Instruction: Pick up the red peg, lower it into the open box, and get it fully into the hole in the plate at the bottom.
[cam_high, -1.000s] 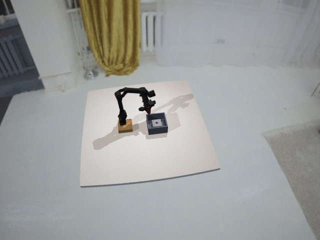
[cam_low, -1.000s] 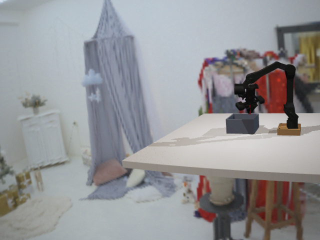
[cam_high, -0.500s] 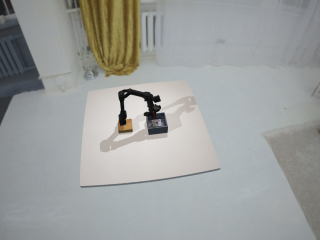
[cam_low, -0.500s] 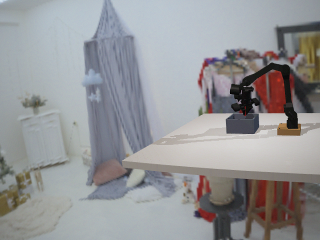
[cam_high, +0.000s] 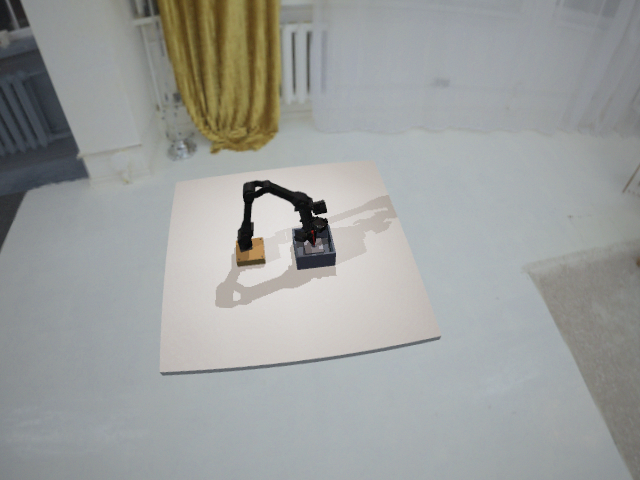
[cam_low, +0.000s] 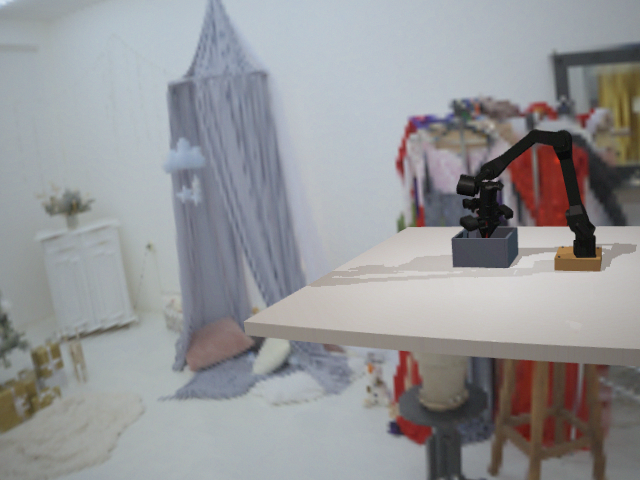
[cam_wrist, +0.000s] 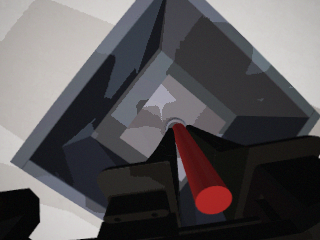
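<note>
Right now the red peg is 3 cm above my gripper tip and 1 cm to the left of it. Round my gripper tip: plate: 3 cm below; dark grey box: 5 cm below.
</note>
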